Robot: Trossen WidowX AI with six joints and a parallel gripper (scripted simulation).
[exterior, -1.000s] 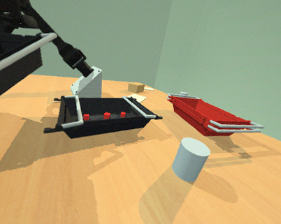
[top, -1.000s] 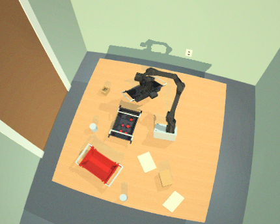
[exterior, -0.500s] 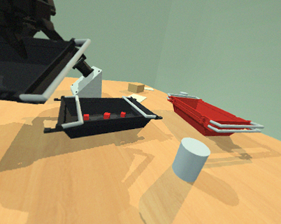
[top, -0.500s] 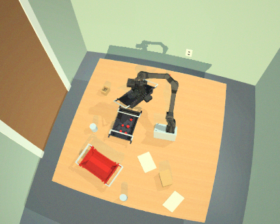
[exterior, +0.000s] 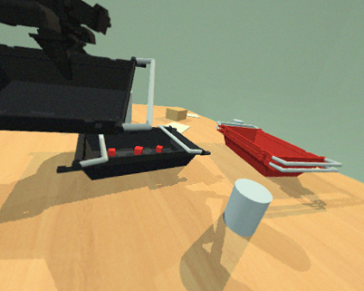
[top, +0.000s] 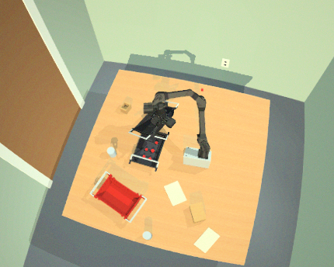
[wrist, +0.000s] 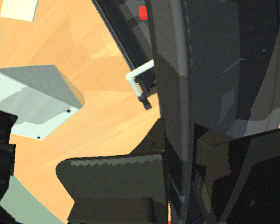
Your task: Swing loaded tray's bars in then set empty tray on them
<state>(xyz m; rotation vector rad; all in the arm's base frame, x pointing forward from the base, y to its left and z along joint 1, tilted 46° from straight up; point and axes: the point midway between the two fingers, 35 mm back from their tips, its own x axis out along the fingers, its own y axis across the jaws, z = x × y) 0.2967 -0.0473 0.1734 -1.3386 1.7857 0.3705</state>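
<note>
Now: the black tray 7 cm ahead of my gripper tip and 4 cm to the right of it.
</note>
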